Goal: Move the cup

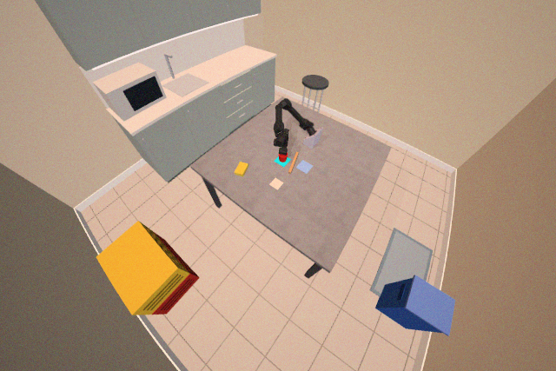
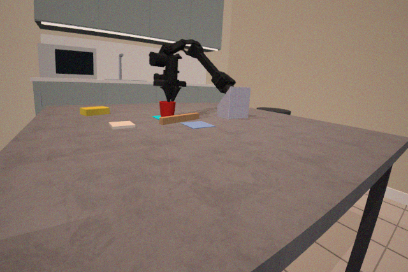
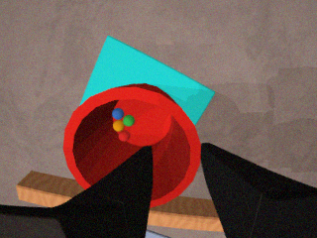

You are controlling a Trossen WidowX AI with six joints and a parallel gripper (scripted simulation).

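The red cup is 3 cm below my gripper tip, 2 cm ahead of it and 1 cm to the left of it. From my gripper tip the other things lie so: teal pad (8 cm below, 3 cm ahead, 1 cm to the left); pale blue pad (20 cm to the left, 8 cm below, 2 cm behind); orange wooden bar (11 cm to the left, 7 cm below).
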